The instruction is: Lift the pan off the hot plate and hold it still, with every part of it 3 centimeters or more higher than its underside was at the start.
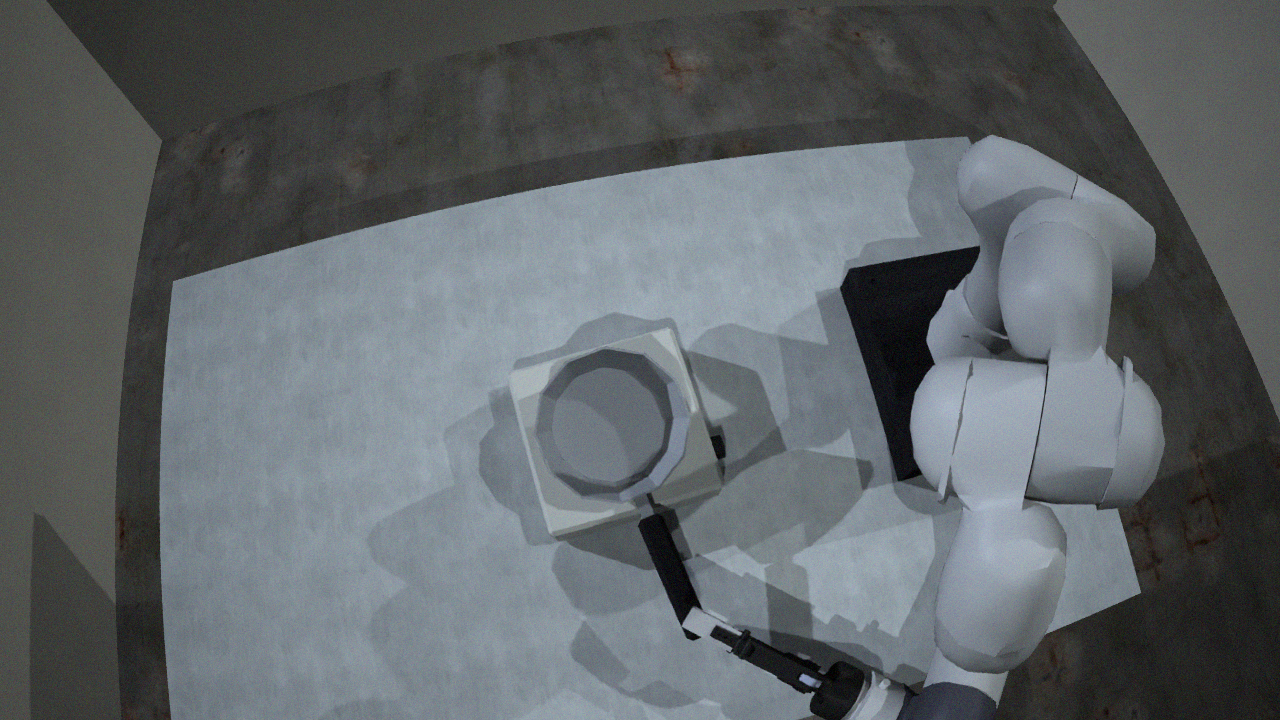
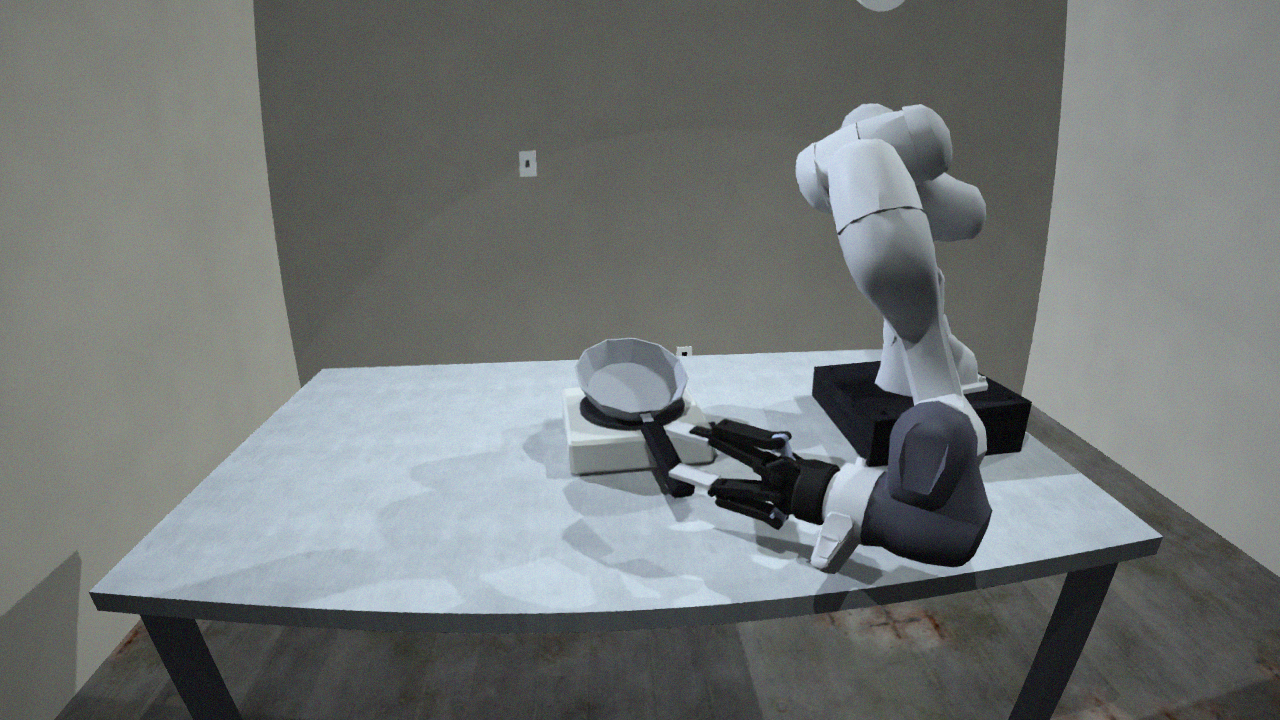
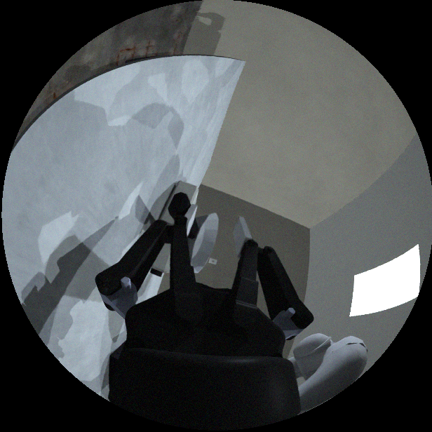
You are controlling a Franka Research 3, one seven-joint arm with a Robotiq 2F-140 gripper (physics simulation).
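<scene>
The grey pan (image 1: 608,429) (image 2: 631,385) (image 3: 206,245) sits tilted on the cream hot plate (image 1: 544,510) (image 2: 608,454) (image 3: 186,187), its far side raised off the black burner disc (image 2: 601,414) and its handle side low. The black handle (image 1: 666,559) (image 2: 660,447) (image 3: 179,204) slopes down towards the table. My gripper (image 1: 702,621) (image 2: 676,450) (image 3: 215,218) points sideways at it from the right, fingers partly open, one above the other, with nothing between them. The lower fingertip lies across the handle near its end, seemingly on top. Whether the handle's end touches the table is unclear.
The arm's black base block (image 1: 881,358) (image 2: 850,411) stands at the right of the light table (image 1: 313,376) (image 2: 358,501). The arm reaches forward from it. A dark knob (image 1: 718,446) sticks out of the hot plate's right side.
</scene>
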